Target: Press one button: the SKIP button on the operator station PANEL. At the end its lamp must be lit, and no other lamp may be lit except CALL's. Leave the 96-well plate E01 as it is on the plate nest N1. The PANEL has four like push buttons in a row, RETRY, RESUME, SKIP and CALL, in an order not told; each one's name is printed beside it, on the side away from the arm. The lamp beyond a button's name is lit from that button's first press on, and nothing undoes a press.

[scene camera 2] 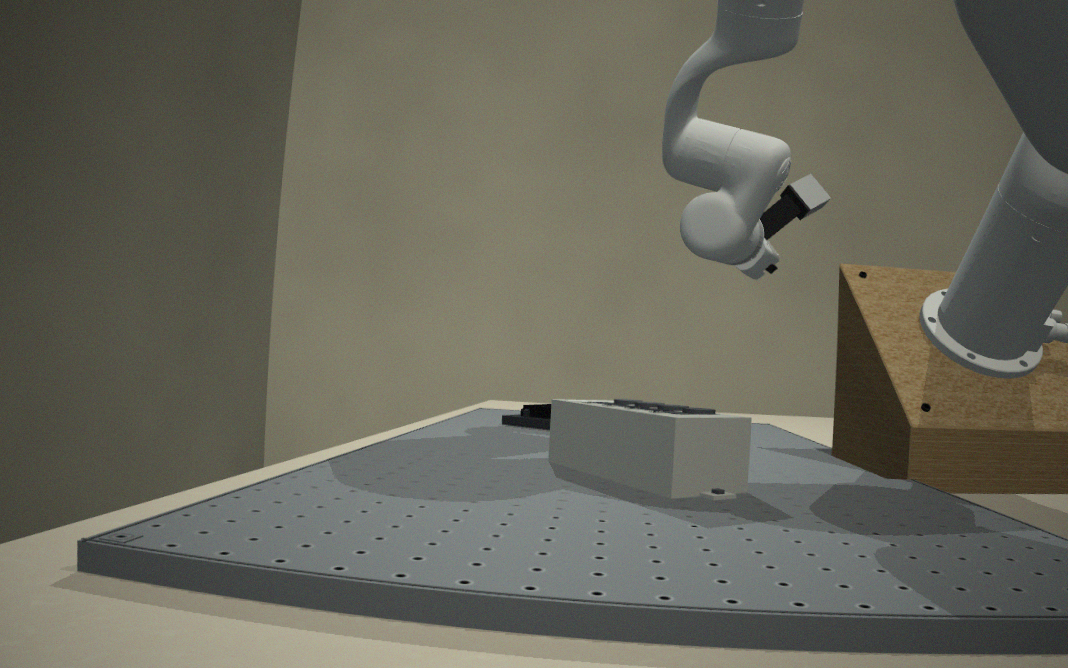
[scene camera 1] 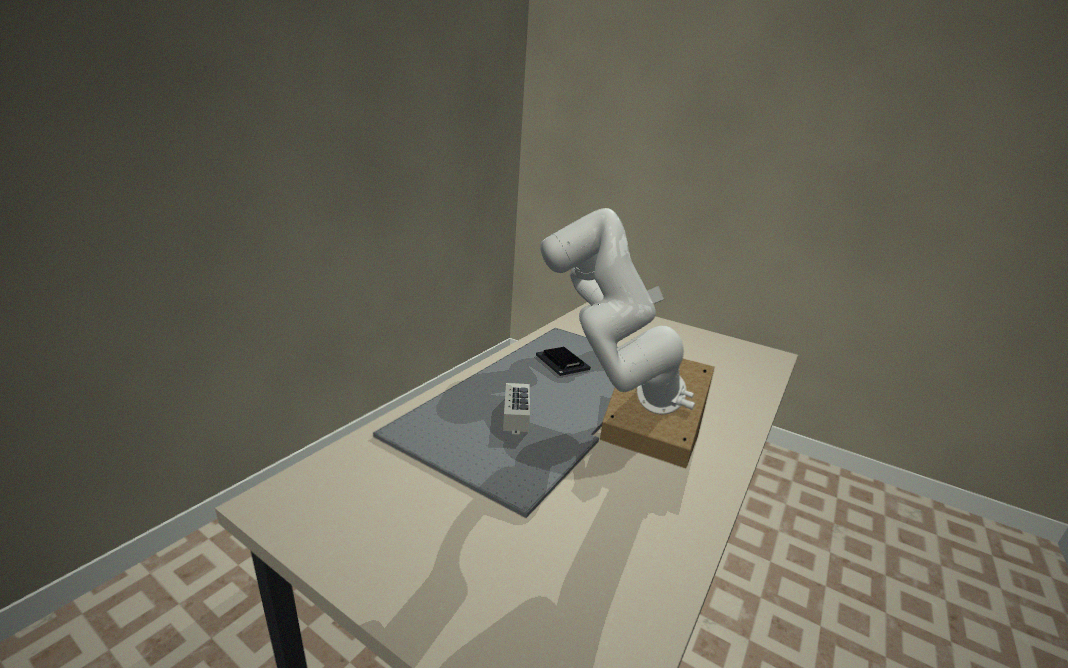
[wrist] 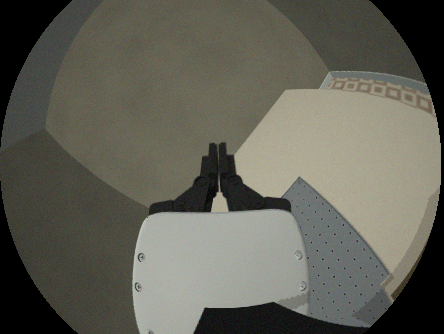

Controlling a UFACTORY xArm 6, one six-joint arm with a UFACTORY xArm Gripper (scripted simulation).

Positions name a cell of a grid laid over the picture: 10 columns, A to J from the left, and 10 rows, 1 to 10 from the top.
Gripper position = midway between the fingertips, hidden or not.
I see my gripper (scene camera 2: H4) and a panel (scene camera 1: E7).
My gripper also shows in the wrist view (wrist: E5).
